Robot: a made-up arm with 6 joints.
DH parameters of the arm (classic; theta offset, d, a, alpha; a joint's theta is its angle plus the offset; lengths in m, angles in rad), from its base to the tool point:
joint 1: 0 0.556 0 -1.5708
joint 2: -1.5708 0 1.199 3.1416
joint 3: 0 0 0 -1.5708
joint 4: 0 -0.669 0 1.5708
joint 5: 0 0.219 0 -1.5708
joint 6: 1.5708 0 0 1.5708
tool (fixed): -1.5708 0 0 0
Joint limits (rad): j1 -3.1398..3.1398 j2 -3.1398..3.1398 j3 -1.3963..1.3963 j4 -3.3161..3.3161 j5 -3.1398..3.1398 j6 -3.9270..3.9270
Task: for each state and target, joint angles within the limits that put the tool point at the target. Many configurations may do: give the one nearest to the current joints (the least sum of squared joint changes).
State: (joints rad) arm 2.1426 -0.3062 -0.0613 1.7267 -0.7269 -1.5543
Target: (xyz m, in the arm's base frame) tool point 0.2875 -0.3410 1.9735
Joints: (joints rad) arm 2.3106 -0.7908 -0.1516 1.6509 -0.7269 -1.5543
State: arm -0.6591 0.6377 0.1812 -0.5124 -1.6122 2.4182
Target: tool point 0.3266 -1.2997 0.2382
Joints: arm -1.1806 1.2865 0.1330 -0.4988 -1.6122 2.4182
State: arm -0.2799 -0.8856 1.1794 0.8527 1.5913 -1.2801
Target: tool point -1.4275 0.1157 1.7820
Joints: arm -0.1851 -0.9282 1.1485 0.8228 1.5913 -1.2801
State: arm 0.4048 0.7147 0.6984 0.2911 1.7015 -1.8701
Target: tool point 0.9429 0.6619 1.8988
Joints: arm 0.7933 0.4415 0.7327 0.3234 1.7015 -1.8701
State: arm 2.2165 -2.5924 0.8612 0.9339 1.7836 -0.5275
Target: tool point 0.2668 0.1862 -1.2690
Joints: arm 3.1398 -3.1381 1.0080 0.5503 1.7836 -0.5275
